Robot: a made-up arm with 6 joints.
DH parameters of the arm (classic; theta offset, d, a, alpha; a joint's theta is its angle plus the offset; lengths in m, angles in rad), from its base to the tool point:
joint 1: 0 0.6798 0.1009 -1.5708
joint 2: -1.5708 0 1.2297 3.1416
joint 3: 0 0 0.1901 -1.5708
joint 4: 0 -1.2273 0 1.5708
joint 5: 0 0 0 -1.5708
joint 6: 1.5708 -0.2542 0 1.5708
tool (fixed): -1.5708 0 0 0
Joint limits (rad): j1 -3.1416..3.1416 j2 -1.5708..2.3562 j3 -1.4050..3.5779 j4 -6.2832..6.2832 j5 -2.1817..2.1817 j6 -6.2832..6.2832
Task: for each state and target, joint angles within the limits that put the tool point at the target. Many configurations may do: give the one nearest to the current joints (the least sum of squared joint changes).
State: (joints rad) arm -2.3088 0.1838 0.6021 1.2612 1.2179 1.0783
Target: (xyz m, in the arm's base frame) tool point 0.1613 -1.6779 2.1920
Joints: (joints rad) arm -1.6177 0.2392 0.2967 1.3515 1.3117 1.0783
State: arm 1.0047 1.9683 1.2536 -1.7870 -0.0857 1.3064
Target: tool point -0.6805 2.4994 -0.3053
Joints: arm 1.8170 1.7525 1.0799 -1.7698 -0.2050 1.3064
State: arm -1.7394 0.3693 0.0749 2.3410 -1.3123 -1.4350
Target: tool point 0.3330 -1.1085 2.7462
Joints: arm -1.1481 -0.0113 0.3693 2.4771 -1.2991 -1.4350
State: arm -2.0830 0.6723 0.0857 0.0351 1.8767 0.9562
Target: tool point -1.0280 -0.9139 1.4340
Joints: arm -2.4118 0.1635 -0.5963 -0.0197 2.1173 0.9562
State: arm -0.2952 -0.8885 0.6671 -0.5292 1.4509 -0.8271
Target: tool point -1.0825 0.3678 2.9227
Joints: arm -0.4197 -0.7043 0.8972 -0.4597 1.2024 -0.8271
